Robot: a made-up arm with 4 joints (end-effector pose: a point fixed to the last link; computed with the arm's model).
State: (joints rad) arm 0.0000 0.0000 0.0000 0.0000
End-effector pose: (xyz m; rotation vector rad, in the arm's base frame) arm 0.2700 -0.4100 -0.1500 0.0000 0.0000 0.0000
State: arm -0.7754 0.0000 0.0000 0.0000
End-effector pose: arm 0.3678 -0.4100 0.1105 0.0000 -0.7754 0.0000
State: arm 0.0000 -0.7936 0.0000 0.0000
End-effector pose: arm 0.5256 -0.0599 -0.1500 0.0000 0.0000 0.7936
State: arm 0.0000 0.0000 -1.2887 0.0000
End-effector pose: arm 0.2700 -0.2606 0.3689 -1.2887 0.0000 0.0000
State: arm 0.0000 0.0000 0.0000 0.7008
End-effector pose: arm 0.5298 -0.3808 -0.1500 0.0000 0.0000 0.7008
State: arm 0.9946 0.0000 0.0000 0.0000
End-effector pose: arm -0.0625 -0.4100 -0.2626 0.0000 0.9946 0.0000
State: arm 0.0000 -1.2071 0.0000 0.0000
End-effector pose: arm 0.5318 0.1703 -0.1500 0.0000 0.0000 1.2071
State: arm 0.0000 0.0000 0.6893 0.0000
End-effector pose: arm 0.2700 -0.2124 -0.3806 0.6893 0.0000 0.0000
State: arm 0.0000 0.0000 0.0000 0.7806
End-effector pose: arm 0.5564 -0.3662 -0.1500 0.0000 0.0000 0.7806
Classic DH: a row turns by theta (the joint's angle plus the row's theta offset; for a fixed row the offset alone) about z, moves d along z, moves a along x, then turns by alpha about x. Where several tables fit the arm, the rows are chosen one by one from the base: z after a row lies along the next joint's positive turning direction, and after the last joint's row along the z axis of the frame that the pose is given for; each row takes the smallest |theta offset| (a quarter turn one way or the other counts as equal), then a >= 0, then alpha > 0; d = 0 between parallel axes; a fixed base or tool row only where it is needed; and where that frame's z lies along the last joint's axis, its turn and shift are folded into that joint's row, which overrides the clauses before.
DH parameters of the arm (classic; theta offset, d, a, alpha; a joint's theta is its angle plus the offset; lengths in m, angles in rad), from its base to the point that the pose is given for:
base (fixed): 0 0.1 0 -1.5708
joint 1: 0 0.07 -0.02 -1.5708
joint 2: 1.5708 0.09 0.06 1.5708
joint 3: 0 0.38 0.05 1.5708
joint 4: -0.2386 0 0.3808 0
tool (fixed): 1.8094 -0.16 0 0

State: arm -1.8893 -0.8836 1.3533 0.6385
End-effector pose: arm 0.3936 0.4845 0.5536 -0.1815 -1.0473 2.0780
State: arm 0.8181 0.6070 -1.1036 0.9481
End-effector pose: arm 0.3029 -0.5802 -0.0178 -0.6550 1.5411 0.6456
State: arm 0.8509 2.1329 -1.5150 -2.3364
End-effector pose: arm -0.4671 0.0305 0.0718 2.1941 0.6345 0.6109
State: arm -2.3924 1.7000 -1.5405 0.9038
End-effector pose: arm 0.0667 -0.5102 -0.3097 0.4005 -0.7749 -0.5736
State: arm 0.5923 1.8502 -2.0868 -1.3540
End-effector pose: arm -0.1448 0.1199 0.2278 2.8405 -0.5944 0.7092
